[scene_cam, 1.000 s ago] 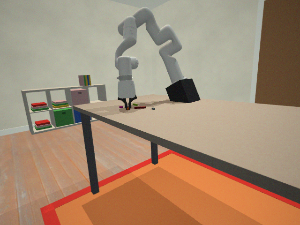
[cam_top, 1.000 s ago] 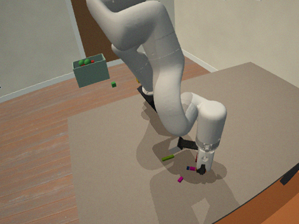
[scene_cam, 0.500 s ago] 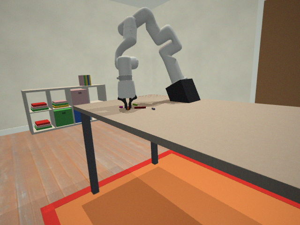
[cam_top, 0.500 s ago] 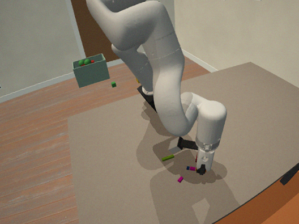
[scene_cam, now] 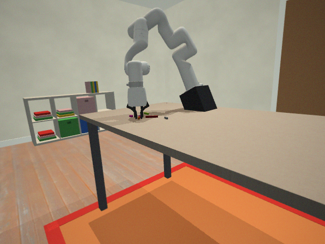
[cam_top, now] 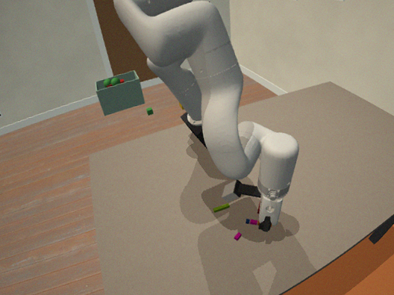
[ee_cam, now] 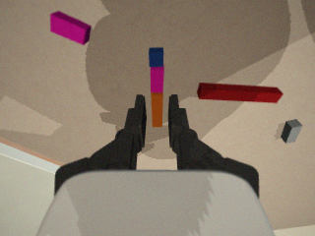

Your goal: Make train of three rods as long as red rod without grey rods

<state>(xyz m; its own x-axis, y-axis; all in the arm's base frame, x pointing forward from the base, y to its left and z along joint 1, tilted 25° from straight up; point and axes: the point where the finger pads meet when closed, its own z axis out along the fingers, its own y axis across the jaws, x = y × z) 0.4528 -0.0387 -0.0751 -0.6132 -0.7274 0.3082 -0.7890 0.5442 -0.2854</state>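
Now: the orange rod 2 cm below my hand. The rest, counted from my hand: blue rod 3 cm behind, 4 cm to the right, 2 cm below; red rod 7 cm behind, 3 cm to the left, 2 cm below; lime rod 11 cm behind, 9 cm to the right, 2 cm below.
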